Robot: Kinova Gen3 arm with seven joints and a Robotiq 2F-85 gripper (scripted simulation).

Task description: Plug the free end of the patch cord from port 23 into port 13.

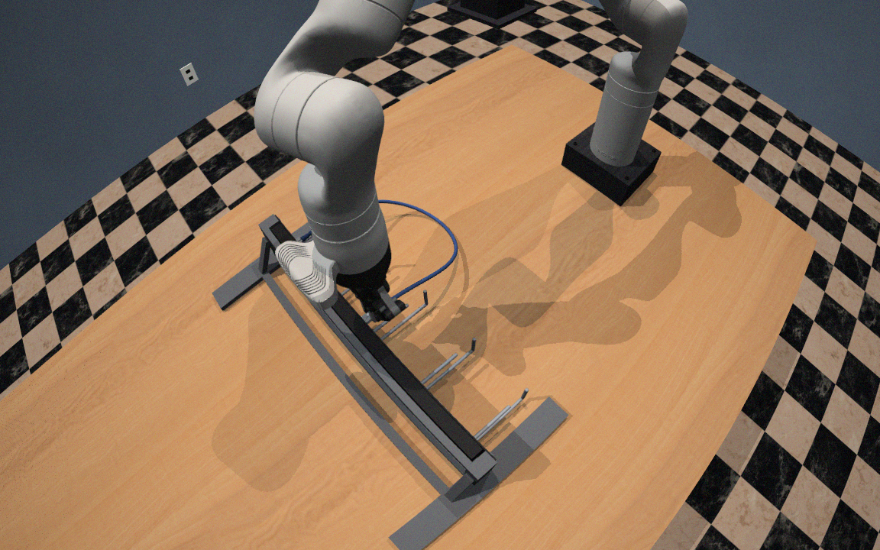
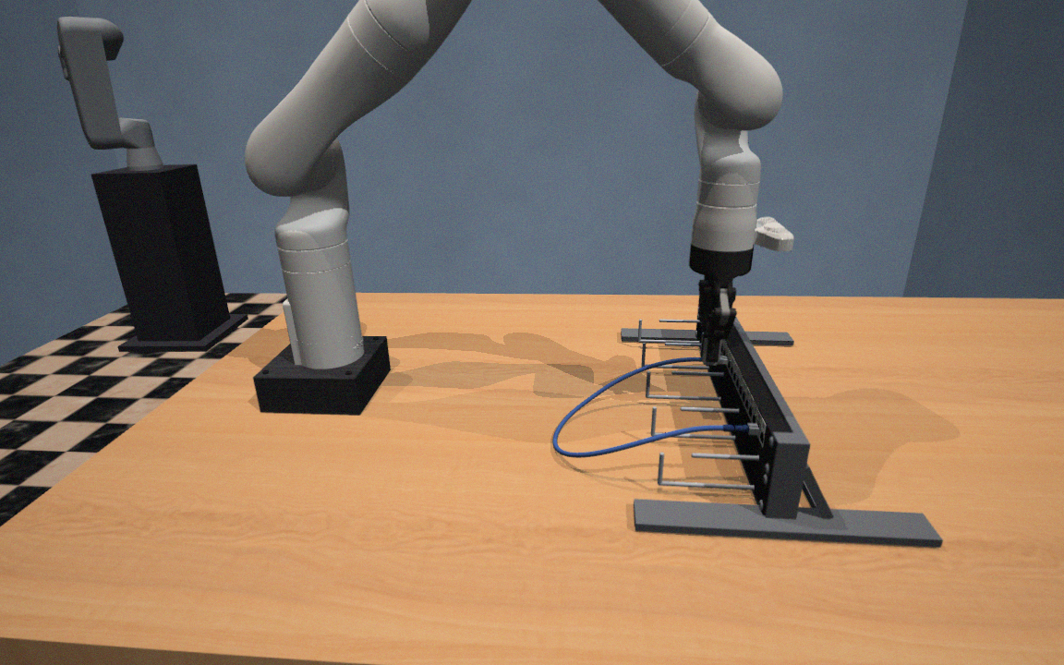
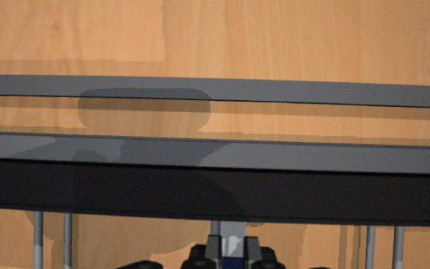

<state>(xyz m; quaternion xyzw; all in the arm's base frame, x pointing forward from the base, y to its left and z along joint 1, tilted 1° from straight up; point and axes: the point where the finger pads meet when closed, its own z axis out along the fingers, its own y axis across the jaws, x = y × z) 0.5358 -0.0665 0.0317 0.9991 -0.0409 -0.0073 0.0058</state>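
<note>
My hand is 10 mm short of the plug and 10 mm above it.
</note>
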